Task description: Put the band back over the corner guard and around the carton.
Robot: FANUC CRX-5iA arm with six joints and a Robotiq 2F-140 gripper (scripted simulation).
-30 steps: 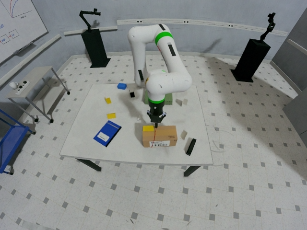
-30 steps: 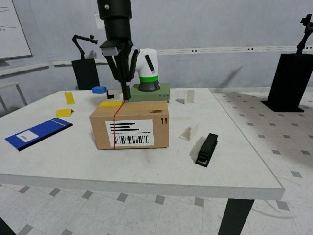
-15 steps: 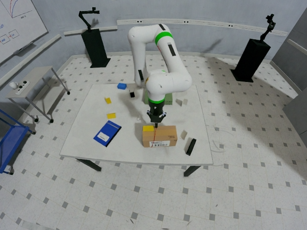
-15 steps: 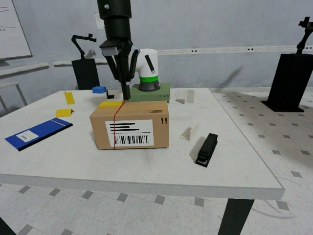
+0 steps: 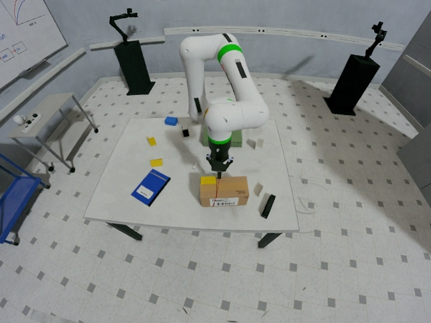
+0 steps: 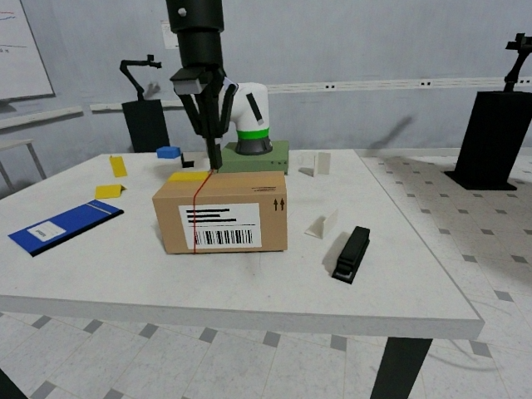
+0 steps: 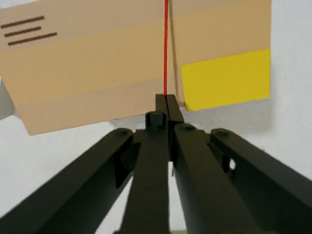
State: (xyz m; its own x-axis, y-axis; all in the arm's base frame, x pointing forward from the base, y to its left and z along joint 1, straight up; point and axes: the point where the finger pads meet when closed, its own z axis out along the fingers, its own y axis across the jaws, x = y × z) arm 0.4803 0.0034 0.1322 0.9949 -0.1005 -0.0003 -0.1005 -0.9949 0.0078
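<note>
Now: the yellow corner guard 10 mm ahead of my hand, 60 mm to the right of it and 60 mm below it. Also, from my hand: black block (100 mm ahead, 280 mm to the left, 170 mm below); brown carton (50 mm ahead, 30 mm to the left, 110 mm below); white guard (10 mm behind, 240 mm to the left, 180 mm below).
</note>
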